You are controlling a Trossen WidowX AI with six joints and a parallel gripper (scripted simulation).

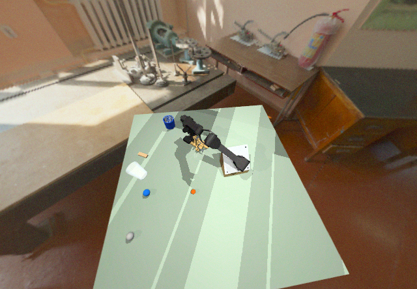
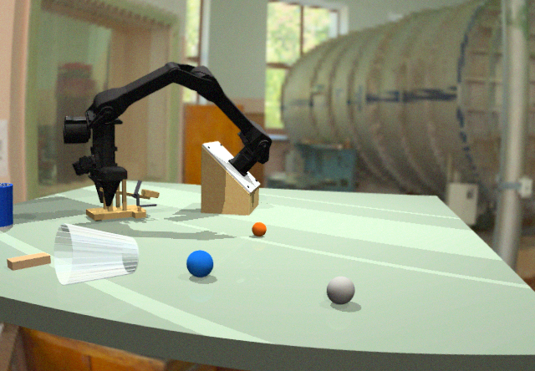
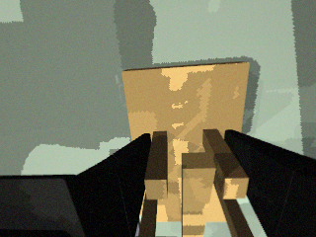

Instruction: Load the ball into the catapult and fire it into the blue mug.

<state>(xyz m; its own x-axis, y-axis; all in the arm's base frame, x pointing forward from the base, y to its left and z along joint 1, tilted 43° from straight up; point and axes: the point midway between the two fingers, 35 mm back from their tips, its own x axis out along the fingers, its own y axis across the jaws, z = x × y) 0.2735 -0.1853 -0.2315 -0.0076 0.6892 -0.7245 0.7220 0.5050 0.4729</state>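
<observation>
The orange ball lies 7 cm ahead of my gripper tip, 40 cm to the left of it and 2 cm below it. Also, from my gripper tip: blue mug: 19 cm ahead, 21 cm to the right, 1 cm below; wooden catapult: 4 cm behind, 6 cm to the left, 2 cm above; small wooden block: 42 cm ahead, 5 cm to the left, 3 cm below.
</observation>
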